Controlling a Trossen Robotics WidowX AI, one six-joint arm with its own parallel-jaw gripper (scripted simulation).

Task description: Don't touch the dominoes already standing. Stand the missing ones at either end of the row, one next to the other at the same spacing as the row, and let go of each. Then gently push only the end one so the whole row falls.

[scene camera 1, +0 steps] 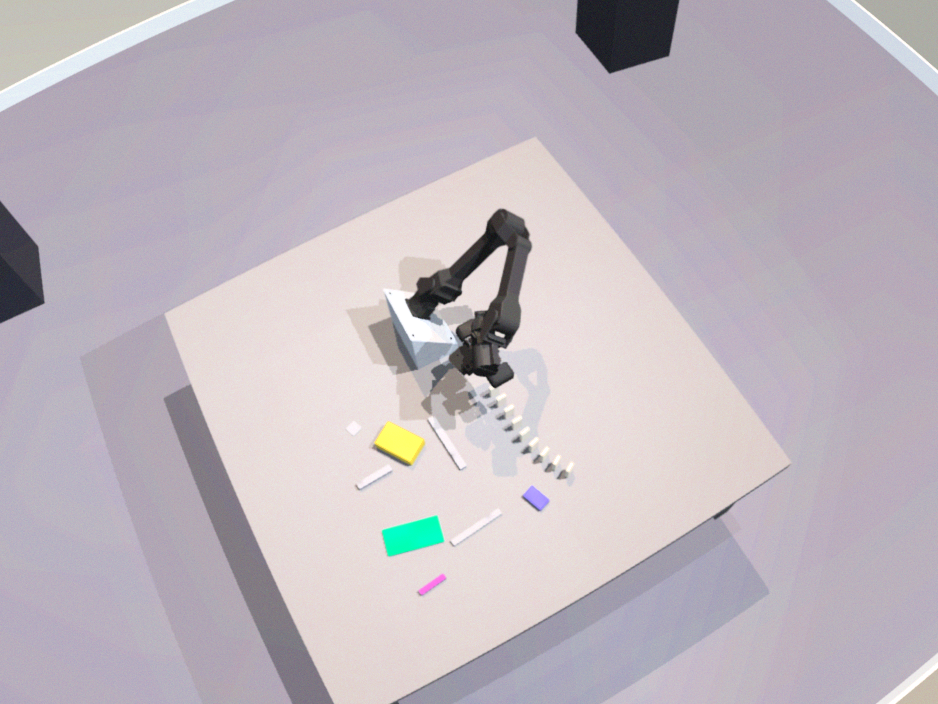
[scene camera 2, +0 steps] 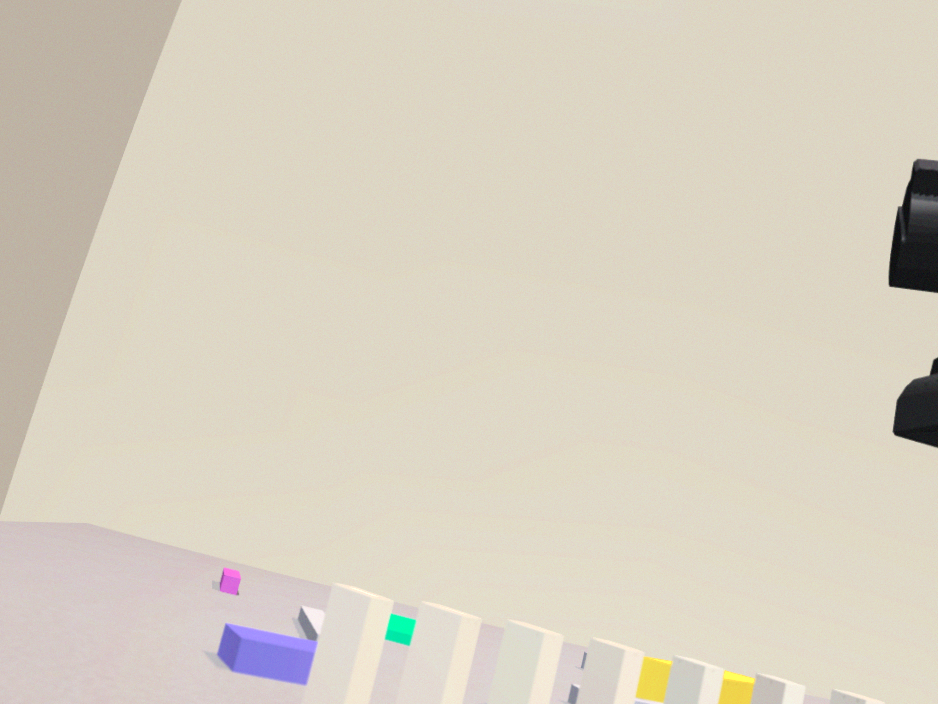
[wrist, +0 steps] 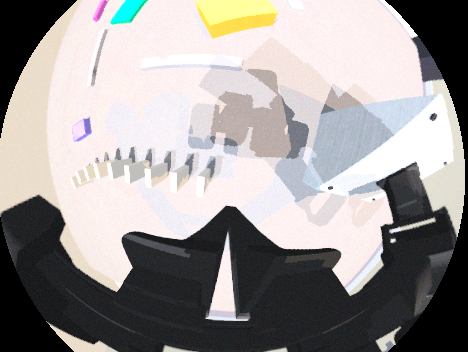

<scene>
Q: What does my gripper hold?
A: Nothing.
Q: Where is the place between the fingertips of my gripper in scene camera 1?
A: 485, 367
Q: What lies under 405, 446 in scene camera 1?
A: A yellow block.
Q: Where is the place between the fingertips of my gripper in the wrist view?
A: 229, 210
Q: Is my gripper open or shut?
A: Shut.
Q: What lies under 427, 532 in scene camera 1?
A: A green plate.
</scene>
